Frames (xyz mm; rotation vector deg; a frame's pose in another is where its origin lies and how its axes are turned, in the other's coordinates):
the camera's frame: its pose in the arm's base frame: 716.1 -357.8 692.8 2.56 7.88 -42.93
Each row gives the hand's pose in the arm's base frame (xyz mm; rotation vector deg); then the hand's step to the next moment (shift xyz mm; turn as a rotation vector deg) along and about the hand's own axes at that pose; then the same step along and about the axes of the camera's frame.
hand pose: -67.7 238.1 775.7 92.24 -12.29 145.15
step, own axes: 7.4 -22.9 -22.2 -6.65 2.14 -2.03
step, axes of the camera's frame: -31.4 7.1 -5.9 2.73 -0.96 -6.67
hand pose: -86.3 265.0 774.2 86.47 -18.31 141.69
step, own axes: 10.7 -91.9 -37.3 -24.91 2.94 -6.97
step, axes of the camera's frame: -73.1 67.0 -10.8 8.52 1.21 -24.57
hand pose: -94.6 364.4 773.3 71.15 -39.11 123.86
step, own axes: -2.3 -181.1 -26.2 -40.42 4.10 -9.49
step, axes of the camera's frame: -23.6 181.0 12.7 15.30 2.49 -38.73
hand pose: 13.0 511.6 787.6 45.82 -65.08 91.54
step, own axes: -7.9 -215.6 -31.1 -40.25 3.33 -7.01
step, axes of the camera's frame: 114.7 174.1 63.5 17.07 1.29 -37.24
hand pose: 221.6 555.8 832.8 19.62 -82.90 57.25
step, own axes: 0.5 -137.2 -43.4 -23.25 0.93 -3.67
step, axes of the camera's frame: 119.0 53.2 61.0 10.72 0.45 -20.97
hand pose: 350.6 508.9 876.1 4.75 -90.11 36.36
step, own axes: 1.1 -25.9 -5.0 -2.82 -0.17 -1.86
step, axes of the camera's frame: 22.7 -3.7 13.0 2.04 1.28 -2.37
